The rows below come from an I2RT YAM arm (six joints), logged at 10 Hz.
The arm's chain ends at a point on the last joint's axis. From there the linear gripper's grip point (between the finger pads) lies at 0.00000 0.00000 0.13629 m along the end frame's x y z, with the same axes.
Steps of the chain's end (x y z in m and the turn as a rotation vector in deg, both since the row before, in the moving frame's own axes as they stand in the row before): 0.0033, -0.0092, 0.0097, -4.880, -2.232, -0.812; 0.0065, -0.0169, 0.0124, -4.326, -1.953, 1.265; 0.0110, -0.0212, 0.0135, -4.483, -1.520, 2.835; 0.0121, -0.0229, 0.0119, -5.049, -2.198, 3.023; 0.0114, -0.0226, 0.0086, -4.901, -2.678, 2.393
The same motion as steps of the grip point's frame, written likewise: -0.0019, 0.0024, 0.0091, -4.880, -2.232, -0.812; 0.0017, -0.0067, 0.0119, -4.326, -1.953, 1.265; 0.0071, -0.0106, 0.0130, -4.483, -1.520, 2.835; 0.0066, -0.0111, 0.0113, -5.049, -2.198, 3.023; 0.0048, -0.0111, 0.0080, -4.901, -2.678, 2.393
